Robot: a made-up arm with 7 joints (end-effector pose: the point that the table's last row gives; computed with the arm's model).
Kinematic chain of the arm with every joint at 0, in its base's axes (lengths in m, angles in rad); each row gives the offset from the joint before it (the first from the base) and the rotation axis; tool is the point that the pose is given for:
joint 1: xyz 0 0 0.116 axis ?
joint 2: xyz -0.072 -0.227 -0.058 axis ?
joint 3: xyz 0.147 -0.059 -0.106 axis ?
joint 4: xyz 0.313 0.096 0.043 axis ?
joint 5: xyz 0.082 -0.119 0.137 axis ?
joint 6: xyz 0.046 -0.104 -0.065 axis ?
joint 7: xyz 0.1 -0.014 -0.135 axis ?
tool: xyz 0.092 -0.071 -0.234
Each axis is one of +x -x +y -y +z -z.
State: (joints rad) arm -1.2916 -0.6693 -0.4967 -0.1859 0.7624 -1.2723 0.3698
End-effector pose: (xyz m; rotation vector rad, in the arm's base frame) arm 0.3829 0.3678 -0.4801 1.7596 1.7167 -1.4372
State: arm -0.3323 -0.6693 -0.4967 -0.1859 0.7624 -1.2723 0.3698
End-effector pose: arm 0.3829 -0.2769 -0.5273 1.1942 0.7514 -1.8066
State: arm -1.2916 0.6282 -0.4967 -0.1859 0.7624 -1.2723 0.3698
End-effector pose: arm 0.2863 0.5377 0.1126 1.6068 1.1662 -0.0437
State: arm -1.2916 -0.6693 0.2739 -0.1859 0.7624 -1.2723 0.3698
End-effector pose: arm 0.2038 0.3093 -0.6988 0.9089 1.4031 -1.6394
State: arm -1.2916 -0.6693 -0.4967 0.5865 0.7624 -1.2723 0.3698
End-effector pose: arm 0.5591 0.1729 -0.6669 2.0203 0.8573 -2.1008
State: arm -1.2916 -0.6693 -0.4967 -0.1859 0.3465 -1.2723 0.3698
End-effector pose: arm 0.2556 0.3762 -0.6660 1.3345 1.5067 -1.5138
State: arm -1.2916 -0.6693 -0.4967 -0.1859 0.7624 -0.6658 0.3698
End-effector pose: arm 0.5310 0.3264 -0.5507 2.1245 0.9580 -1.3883
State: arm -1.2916 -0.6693 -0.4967 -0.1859 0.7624 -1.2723 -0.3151
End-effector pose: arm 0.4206 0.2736 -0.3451 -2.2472 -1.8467 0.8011
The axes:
joint 1: -x
joint 2: +z
joint 3: -x
joint 4: -y
joint 5: +x
joint 6: +z
joint 7: -y

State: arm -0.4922 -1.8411 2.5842 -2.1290 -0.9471 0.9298 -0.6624
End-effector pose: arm 0.0895 -0.6358 -0.0102 -1.1162 -1.1197 0.5091
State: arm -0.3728 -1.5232 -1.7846 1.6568 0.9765 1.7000 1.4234
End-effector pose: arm -0.3552 -0.4045 -0.0142 2.1615 1.7623 -0.3933
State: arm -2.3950 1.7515 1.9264 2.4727 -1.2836 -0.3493 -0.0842
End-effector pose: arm -0.2203 -0.1042 -0.2155 -0.1424 1.1442 1.3708
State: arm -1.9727 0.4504 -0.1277 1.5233 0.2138 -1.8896 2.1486
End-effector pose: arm 0.4408 0.3335 -0.1856 0.2005 1.0706 -2.6723
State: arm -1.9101 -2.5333 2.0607 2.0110 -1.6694 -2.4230 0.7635
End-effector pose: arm -0.2989 -0.1712 -0.1234 -0.9693 -1.5836 -1.4583
